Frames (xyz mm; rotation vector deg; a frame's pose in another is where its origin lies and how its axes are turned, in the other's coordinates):
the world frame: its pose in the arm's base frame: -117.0 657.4 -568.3 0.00 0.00 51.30
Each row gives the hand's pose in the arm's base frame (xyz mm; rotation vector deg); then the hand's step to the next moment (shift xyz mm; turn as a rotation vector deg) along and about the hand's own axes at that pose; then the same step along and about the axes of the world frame.
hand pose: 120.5 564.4 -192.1 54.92 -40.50 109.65
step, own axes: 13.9 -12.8 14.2 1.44 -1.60 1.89
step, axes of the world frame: 8.2 -8.1 20.6 0.94 -1.26 2.39
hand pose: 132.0 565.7 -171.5 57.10 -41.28 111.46
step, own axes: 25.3 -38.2 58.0 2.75 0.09 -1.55
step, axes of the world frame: 16.9 -44.8 56.3 0.73 2.68 1.50
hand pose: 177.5 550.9 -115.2 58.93 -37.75 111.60
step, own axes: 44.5 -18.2 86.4 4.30 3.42 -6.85
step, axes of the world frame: -4.8 -50.8 84.7 -0.55 8.76 -0.24
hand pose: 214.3 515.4 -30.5 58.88 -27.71 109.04
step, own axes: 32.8 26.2 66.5 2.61 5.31 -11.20
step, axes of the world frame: -32.0 -25.9 67.0 -1.73 11.89 -4.00
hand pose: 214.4 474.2 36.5 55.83 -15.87 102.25
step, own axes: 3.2 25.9 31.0 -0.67 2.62 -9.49
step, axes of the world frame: -26.3 -11.1 28.7 -1.09 7.80 -5.94
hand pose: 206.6 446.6 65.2 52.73 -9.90 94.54
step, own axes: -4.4 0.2 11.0 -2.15 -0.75 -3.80
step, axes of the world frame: -4.4 -10.0 4.7 -0.12 1.32 -4.23
